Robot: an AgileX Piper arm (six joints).
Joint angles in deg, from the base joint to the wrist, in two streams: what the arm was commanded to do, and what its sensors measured. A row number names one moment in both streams.
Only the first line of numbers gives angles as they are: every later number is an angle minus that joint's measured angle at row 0.
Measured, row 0:
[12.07, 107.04, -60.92, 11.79, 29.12, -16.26]
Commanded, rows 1 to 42:
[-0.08, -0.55, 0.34, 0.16, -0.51, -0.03]
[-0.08, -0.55, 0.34, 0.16, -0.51, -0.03]
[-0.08, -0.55, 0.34, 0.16, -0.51, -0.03]
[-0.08, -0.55, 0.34, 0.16, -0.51, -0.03]
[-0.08, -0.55, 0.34, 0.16, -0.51, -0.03]
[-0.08, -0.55, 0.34, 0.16, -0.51, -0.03]
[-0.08, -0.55, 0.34, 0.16, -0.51, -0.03]
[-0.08, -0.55, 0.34, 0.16, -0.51, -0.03]
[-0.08, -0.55, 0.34, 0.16, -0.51, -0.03]
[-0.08, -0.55, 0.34, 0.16, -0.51, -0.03]
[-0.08, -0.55, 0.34, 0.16, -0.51, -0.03]
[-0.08, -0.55, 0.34, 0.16, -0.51, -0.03]
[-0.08, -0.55, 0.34, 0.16, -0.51, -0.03]
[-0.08, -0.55, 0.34, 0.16, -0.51, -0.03]
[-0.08, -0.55, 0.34, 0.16, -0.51, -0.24]
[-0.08, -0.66, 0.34, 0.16, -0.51, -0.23]
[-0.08, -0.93, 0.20, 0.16, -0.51, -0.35]
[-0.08, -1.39, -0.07, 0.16, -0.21, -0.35]
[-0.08, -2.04, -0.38, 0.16, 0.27, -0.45]
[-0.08, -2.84, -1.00, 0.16, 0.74, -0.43]
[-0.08, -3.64, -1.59, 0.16, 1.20, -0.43]
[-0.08, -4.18, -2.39, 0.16, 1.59, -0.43]
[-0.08, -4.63, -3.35, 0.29, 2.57, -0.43]
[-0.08, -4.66, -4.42, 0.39, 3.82, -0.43]
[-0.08, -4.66, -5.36, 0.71, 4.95, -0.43]
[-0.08, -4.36, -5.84, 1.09, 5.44, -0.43]
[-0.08, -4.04, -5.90, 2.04, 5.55, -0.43]
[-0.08, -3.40, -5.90, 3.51, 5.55, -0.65]
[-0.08, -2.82, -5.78, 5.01, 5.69, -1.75]
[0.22, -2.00, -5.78, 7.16, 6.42, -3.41]
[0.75, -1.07, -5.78, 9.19, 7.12, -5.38]
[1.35, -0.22, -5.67, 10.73, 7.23, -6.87]
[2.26, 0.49, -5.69, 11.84, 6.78, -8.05]
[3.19, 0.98, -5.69, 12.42, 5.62, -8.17]
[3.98, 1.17, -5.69, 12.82, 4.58, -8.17]
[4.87, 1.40, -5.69, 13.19, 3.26, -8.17]
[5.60, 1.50, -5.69, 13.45, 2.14, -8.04]
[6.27, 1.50, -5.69, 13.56, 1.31, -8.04]
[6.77, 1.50, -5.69, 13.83, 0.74, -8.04]
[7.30, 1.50, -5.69, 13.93, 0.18, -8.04]
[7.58, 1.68, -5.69, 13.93, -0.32, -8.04]
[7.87, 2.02, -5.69, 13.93, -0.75, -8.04]
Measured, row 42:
[6.61, 1.60, -5.71, 13.34, 1.83, -7.26]
